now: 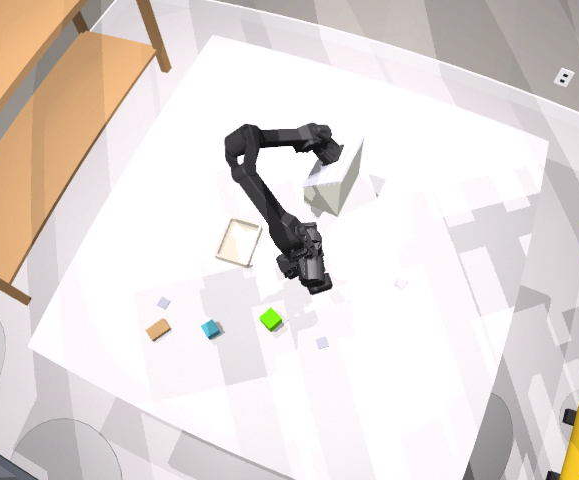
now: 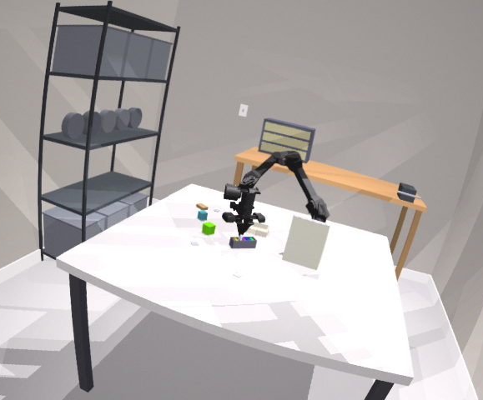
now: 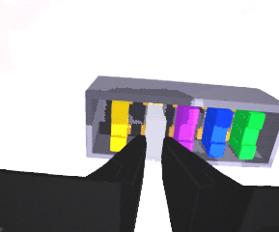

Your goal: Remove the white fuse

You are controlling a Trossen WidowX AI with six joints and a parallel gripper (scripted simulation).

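Now: gripper tip 30 mm above the yellow fuse, 10 mm to the right of it and 10 mm short of it. From my gripper tip the other things lie so: blue fuse: 30 mm below, 30 mm behind, 20 mm to the right; then purple fuse: 30 mm below, 20 mm behind, 10 mm to the right; then white fuse: 10 mm below.
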